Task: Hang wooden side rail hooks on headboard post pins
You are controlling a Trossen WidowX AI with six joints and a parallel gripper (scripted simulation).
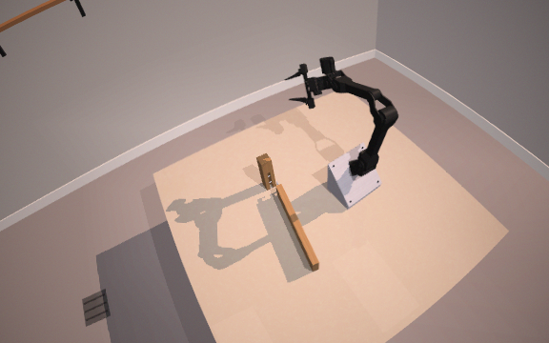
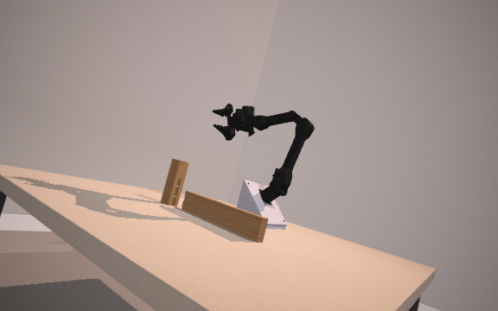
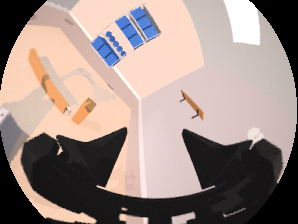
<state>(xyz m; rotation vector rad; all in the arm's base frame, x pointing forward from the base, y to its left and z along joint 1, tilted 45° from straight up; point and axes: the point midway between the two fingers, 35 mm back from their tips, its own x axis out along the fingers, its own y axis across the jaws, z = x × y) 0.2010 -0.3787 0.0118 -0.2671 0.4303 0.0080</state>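
The headboard post lies 170 mm ahead of my gripper tip, 100 mm to the left of it and 330 mm below it.
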